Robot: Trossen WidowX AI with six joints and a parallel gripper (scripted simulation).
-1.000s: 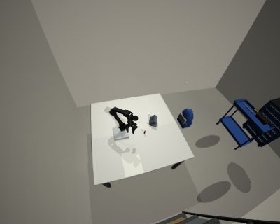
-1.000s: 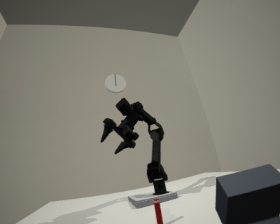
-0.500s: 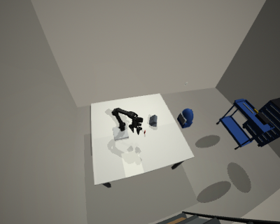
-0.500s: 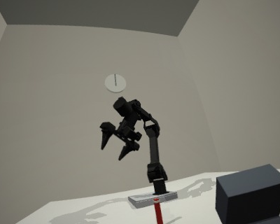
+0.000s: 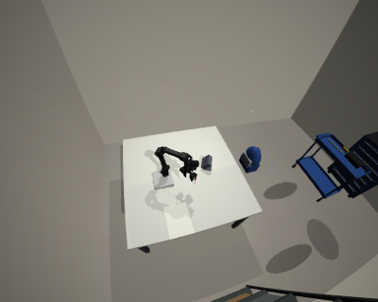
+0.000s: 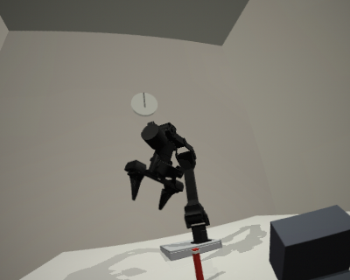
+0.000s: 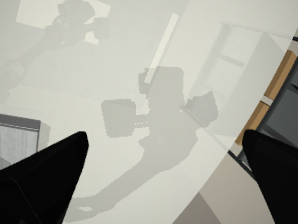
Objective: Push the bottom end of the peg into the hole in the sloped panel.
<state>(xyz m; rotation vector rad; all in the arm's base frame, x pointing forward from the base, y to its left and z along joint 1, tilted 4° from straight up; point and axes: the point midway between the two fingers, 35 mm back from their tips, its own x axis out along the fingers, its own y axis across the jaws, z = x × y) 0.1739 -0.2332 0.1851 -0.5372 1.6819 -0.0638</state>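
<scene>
The red peg lies 11 cm ahead of my gripper tip, 7 cm to the left of it and 14 cm below it. Also, from my gripper tip: dark grey sloped panel: 31 cm ahead, 20 cm to the left, 13 cm below.
</scene>
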